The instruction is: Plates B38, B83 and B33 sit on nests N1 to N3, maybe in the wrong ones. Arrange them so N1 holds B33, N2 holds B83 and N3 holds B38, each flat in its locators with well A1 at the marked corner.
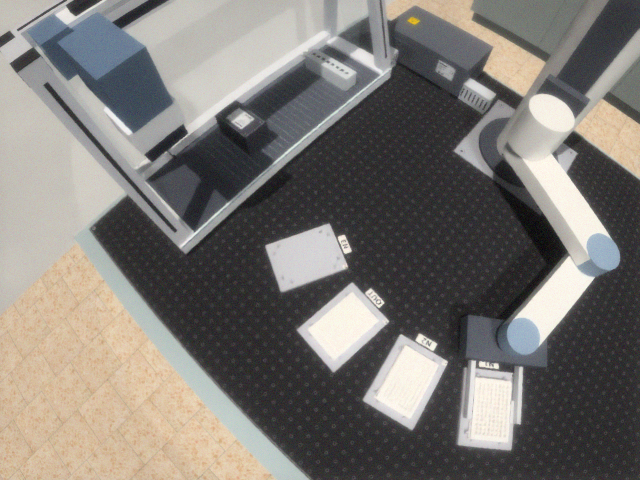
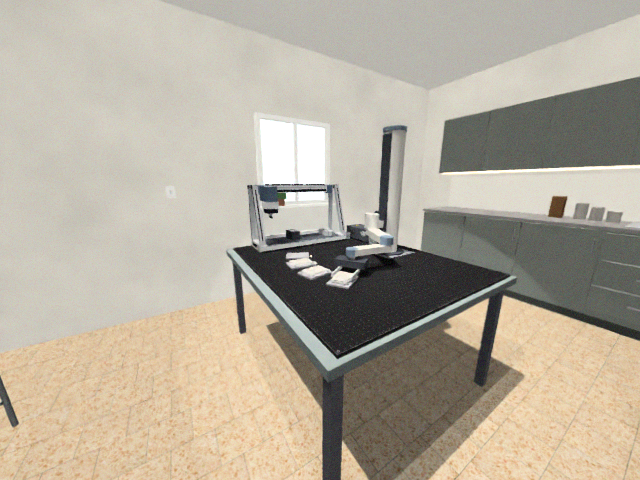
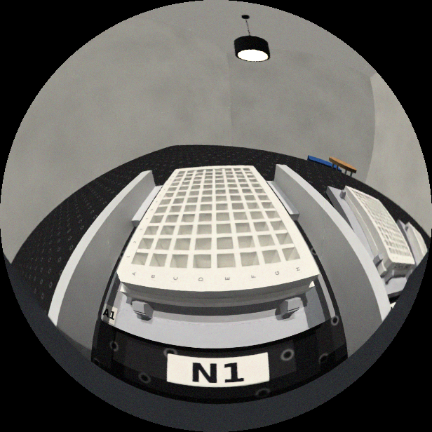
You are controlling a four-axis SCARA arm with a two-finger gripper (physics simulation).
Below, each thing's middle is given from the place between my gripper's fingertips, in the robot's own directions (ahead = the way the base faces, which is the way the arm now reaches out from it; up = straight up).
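Nest N1 (image 3: 195, 326) is 20 mm behind my hand, 10 mm to the right of it and 30 mm below it. Measured from my hand, nest N2 (image 1: 369, 398) is 190 mm to the right, 50 mm ahead and 30 mm below; the out nest (image 1: 303, 329) is 370 mm to the right, 50 mm ahead and 30 mm below; nest N3 (image 1: 309, 256) is 540 mm to the right, 10 mm behind and 30 mm below.
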